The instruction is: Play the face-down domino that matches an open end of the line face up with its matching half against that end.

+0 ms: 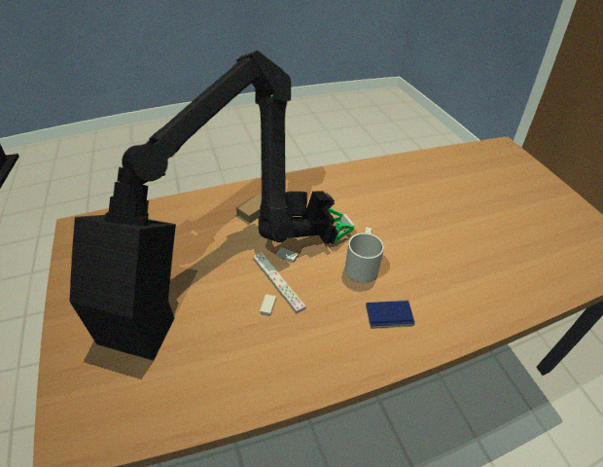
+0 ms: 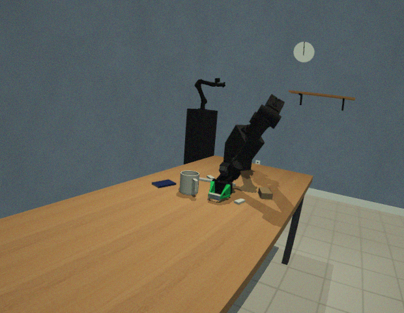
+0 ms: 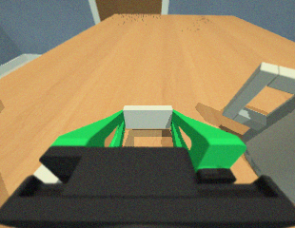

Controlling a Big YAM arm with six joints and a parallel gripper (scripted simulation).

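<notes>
My gripper is now 90 mm past the grey tile, 80 mm to the right of it and 30 mm above it. The rest, counted from my hand: brown block: 270 mm behind, 130 mm to the left, 20 mm below.
</notes>
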